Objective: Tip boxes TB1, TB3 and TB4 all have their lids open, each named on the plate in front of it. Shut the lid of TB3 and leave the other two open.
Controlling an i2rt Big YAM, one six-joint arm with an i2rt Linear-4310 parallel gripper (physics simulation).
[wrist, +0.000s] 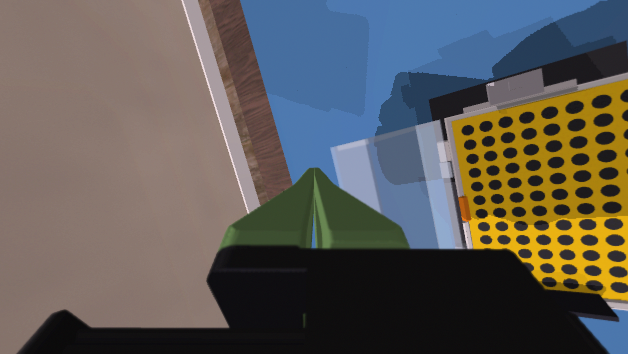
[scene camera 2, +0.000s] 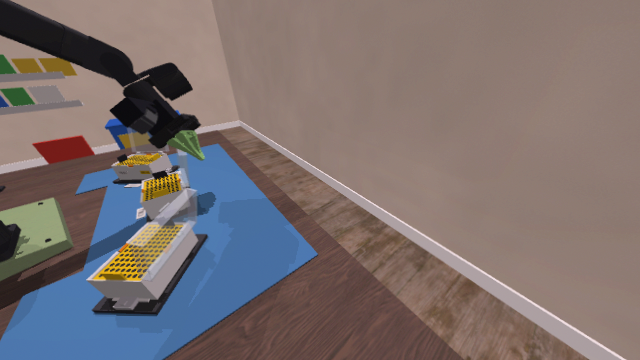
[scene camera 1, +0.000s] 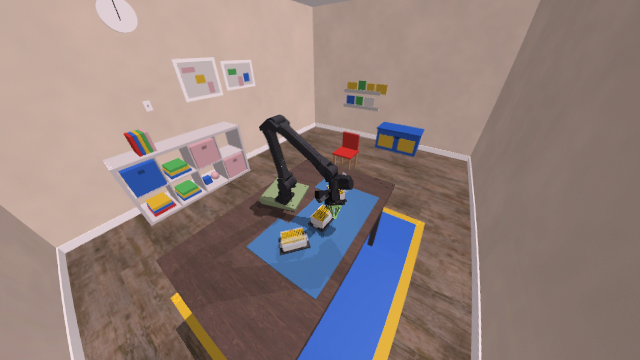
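Seen in the pictures: gripper, fingertip midpoint: (wrist: 313, 177) (scene camera 2: 203, 159) (scene camera 1: 334, 218); arm's base, origin of the base link: (scene camera 1: 285, 197).
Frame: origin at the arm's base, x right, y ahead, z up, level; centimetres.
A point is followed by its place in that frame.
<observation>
Three white tip boxes with yellow racks stand on the blue mat, their clear lids open. The near box (scene camera 1: 293, 240) {x 33.8, y 27.6, z 10.5 cm} (scene camera 2: 135, 260) {x 35.7, y 22.0, z 8.1 cm}, middle box (scene camera 1: 320, 217) {x 9.2, y 30.2, z 2.4 cm} (scene camera 2: 162, 187) {x 6.5, y 29.9, z 2.6 cm} and far box (scene camera 2: 142, 171) {x -13.5, y 28.4, z 0.6 cm} show in scene camera 2. The middle box's lid (scene camera 2: 183, 167) {x 13.0, y 35.1, z 8.6 cm} stands upright. The name plates are unreadable, so I cannot tell which box is TB3. In the wrist view, a box (wrist: 560, 165) {x 7.7, y 29.0, z 2.6 cm} is at the right, its clear lid (wrist: 400, 175) {x 10.6, y 35.8, z 6.6 cm} at its left edge. My gripper (scene camera 1: 336, 217) {x 12.5, y 39.8, z 8.6 cm} (scene camera 2: 202, 158) {x 12.5, y 39.8, z 8.6 cm} (wrist: 313, 177) {x 12.5, y 39.8, z 8.6 cm} is shut and empty, pointing down close beside the middle box's lid, on its outer side.
The blue mat (scene camera 1: 320, 270) {x 35.3, y 41.4, z -3.1 cm} (scene camera 2: 260, 225) {x 32.0, y 41.5, z -3.1 cm} lies on the dark wooden table (scene camera 1: 225, 280) {x 57.4, y 3.8, z -3.4 cm} (scene camera 2: 280, 315) {x 50.4, y 32.7, z -3.4 cm}. The arm stands on a green base (scene camera 1: 272, 194) {x 1.5, y -9.0, z 1.0 cm} (scene camera 2: 45, 225) {x -3.7, y 7.7, z -0.9 cm} behind the boxes. The far box is partly hidden by the arm in scene camera 1.
</observation>
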